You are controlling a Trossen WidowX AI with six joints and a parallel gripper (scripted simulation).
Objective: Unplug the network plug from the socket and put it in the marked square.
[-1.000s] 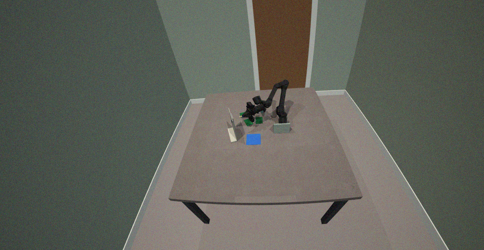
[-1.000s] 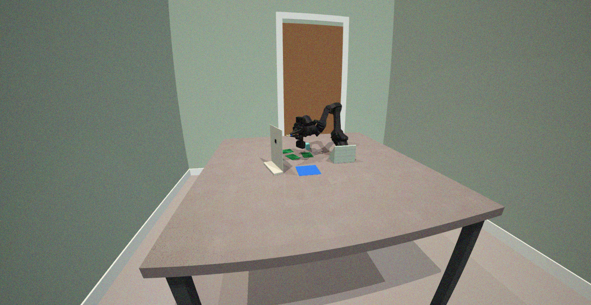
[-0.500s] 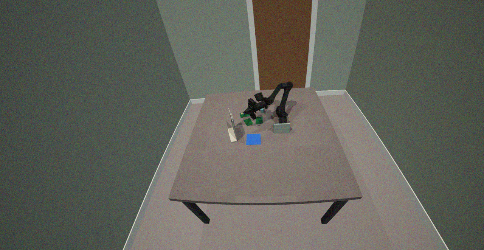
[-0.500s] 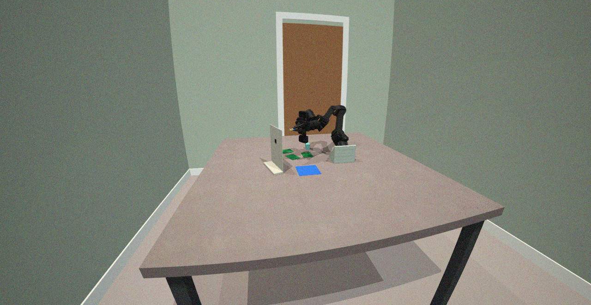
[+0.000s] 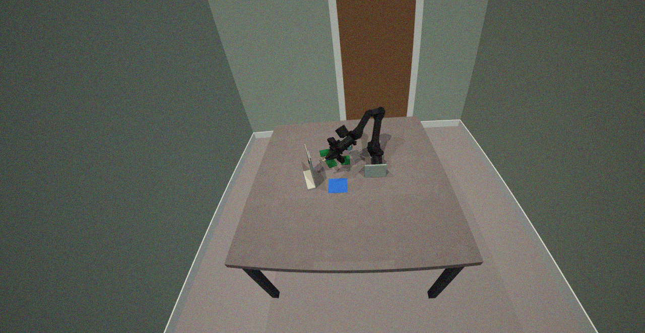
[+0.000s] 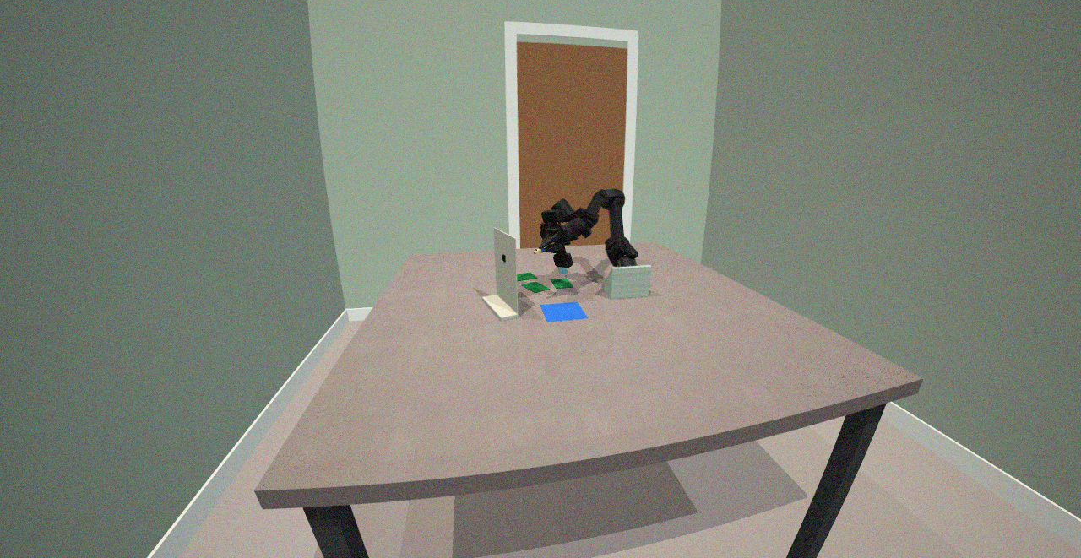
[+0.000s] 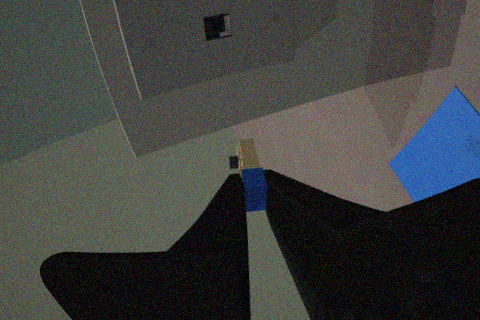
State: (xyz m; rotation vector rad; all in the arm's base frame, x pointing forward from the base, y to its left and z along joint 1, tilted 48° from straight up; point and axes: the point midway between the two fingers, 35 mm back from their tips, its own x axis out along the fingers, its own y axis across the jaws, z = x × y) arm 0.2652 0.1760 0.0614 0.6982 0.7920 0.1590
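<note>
Right now the blue marked square is 180 mm below my gripper tip, 70 mm behind it and 40 mm to the left of it. Round my gripper tip: upright panel: 110 mm ahead, 80 mm below, 10 mm to the left; network plug: 10 mm ahead.
</note>
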